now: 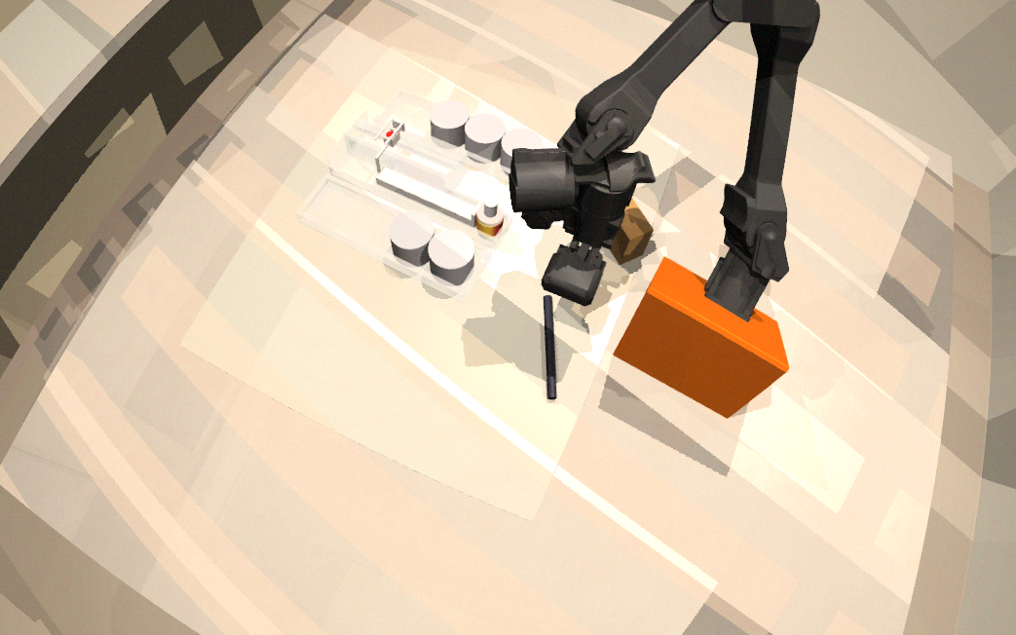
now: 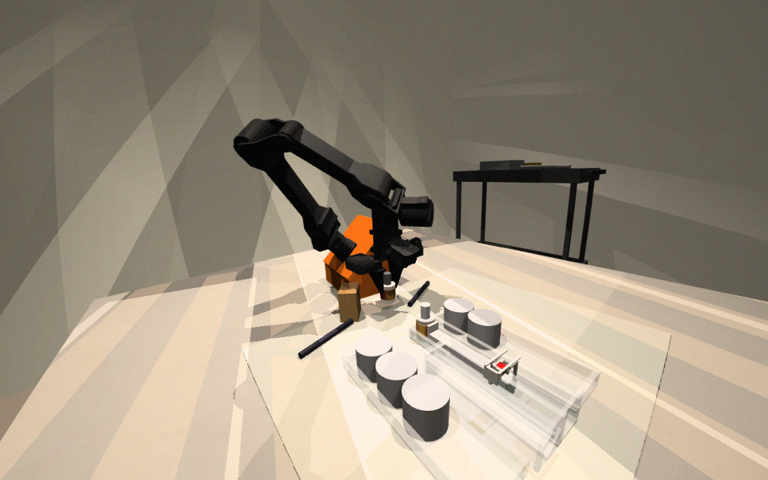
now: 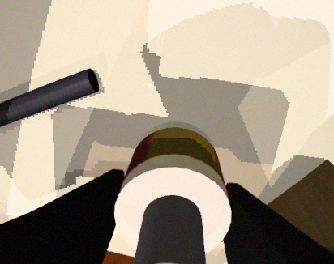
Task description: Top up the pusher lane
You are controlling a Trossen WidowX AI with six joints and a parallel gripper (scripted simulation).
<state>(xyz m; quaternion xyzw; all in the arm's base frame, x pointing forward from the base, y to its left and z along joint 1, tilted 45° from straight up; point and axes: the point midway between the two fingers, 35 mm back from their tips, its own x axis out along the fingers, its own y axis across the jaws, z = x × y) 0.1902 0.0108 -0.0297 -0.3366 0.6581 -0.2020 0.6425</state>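
My gripper tip is 20 mm past the tan block, 90 mm to the left of it and 10 mm above it. Round my gripper tip: clear sprung lane 290 mm ahead, 10 mm to the right, 30 mm below; then red mark 330 mm ahead, 20 mm to the right, 20 mm above.
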